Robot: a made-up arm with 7 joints.
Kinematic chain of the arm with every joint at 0, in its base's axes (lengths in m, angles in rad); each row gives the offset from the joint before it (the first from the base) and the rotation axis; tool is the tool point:
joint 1: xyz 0 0 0 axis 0 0.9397 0.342
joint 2: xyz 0 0 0 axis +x
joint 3: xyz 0 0 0 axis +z
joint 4: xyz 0.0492 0 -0.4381 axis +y
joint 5: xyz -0.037 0 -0.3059 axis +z
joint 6: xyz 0 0 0 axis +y
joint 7: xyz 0 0 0 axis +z
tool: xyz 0 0 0
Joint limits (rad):
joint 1: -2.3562..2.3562
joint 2: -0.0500..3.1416
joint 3: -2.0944..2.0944
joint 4: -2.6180..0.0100
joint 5: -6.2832..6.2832
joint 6: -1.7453..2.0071
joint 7: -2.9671..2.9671
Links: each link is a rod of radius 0.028 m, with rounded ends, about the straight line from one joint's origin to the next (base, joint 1, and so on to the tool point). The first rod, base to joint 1, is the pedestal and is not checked.
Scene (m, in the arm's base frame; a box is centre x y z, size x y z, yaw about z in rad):
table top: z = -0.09
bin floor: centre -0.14 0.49 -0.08 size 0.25 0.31 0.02 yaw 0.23
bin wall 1: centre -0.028 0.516 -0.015 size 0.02 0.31 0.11 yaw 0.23
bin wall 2: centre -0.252 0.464 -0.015 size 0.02 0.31 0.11 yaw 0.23
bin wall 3: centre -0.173 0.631 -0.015 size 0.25 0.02 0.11 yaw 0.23
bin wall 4: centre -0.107 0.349 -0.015 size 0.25 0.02 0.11 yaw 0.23
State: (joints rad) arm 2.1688 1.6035 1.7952 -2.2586 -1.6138 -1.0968 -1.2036
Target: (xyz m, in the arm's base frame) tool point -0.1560 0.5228 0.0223
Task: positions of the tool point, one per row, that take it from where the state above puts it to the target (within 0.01 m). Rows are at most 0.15 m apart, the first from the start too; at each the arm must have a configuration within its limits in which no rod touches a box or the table.
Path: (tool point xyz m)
1: 0.1120 0.4223 0.1169
2: -0.0127 0.4577 0.1770
3: -0.0507 0.4935 0.1176
4: -0.0994 0.5148 0.0642
5: -0.1560 0.5228 0.0223

